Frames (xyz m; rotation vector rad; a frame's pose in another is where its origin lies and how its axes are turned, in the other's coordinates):
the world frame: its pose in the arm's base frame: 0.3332 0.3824 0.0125 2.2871 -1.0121 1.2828
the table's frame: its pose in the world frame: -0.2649 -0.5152 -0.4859 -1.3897 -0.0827 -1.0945
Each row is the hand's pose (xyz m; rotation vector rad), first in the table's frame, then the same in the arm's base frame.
Working: the table's frame: its pose in the arm's base frame: 0.3183 1.1352 0.0813 1.2772 -0.2584 -0.0831

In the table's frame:
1: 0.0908 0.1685 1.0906 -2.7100 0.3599 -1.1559
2: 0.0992 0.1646 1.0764 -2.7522 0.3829 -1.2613
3: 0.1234 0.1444 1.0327 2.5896 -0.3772 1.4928
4: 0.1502 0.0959 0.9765 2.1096 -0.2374 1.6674
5: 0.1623 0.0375 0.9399 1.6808 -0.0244 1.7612
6: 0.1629 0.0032 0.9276 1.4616 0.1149 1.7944
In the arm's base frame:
1: 0.1341 0.1463 0.5441 -1.4316 0.8113 -0.8064
2: 0.1459 0.1567 0.5379 -1.4892 0.8786 -0.8533
3: 0.1813 0.1868 0.5106 -1.6171 1.0708 -1.0344
4: 0.2245 0.2197 0.4533 -1.7829 1.3019 -1.3798
5: 0.2497 0.2345 0.3897 -1.9036 1.4238 -1.7836
6: 0.2560 0.2359 0.3538 1.9182 -1.4255 2.0152

